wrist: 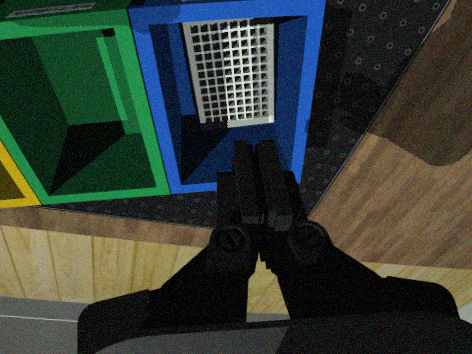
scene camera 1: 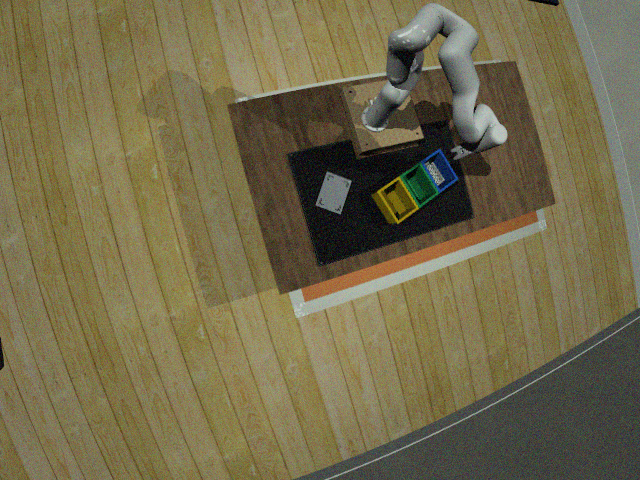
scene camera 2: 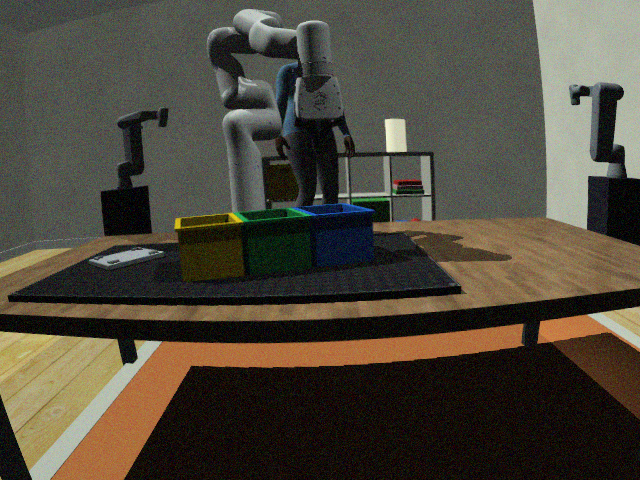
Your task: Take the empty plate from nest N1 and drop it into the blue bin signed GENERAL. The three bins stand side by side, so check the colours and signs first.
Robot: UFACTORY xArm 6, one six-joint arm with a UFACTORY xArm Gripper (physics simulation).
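Frame: origin at the arm's base, x ahead, y left, z up, level; centimetres.
Seen in the pictures: gripper, fingertip midpoint: [wrist: 250, 166] [scene camera 1: 449, 154] [scene camera 2: 320, 152]; arm's base at its link origin: [scene camera 1: 374, 119].
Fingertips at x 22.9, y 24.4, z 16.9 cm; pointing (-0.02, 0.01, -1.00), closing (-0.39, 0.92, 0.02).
Offsets run from my fingertips to a thing's top centre. Level surfaces: height alone.
The empty plate @[dy +3.1, dx +4.4, dz -19.9 cm] [scene camera 1: 435, 175] [wrist: 235, 75], a white grid of small wells, lies inside the blue bin [scene camera 1: 449, 164] [scene camera 2: 343, 240] [wrist: 309, 65], apart from the fingers. My gripper [scene camera 1: 454, 153] [wrist: 250, 166] is shut with nothing between its fingers. It hangs above the blue bin's outer end; its fingers are hard to make out in scene camera 2. A flat white nest @[dy -47.3, dx +9.0, dz -20.1 cm] [scene camera 1: 333, 192] [scene camera 2: 126, 257] with dark corner marks holds no plate; its label cannot be read. No GENERAL sign can be read on the bins.
The green bin [scene camera 1: 419, 184] [scene camera 2: 279, 245] [wrist: 154, 150] adjoins the blue one, with the yellow bin [scene camera 1: 379, 205] [scene camera 2: 211, 255] beyond. They stand on a black mat @[dz -21.9 cm] [scene camera 1: 336, 237] [scene camera 2: 403, 286] on the wooden table @[dz -23.2 cm] [scene camera 1: 258, 170] [scene camera 2: 542, 258]. A person [scene camera 2: 310, 149] stands behind the arm.
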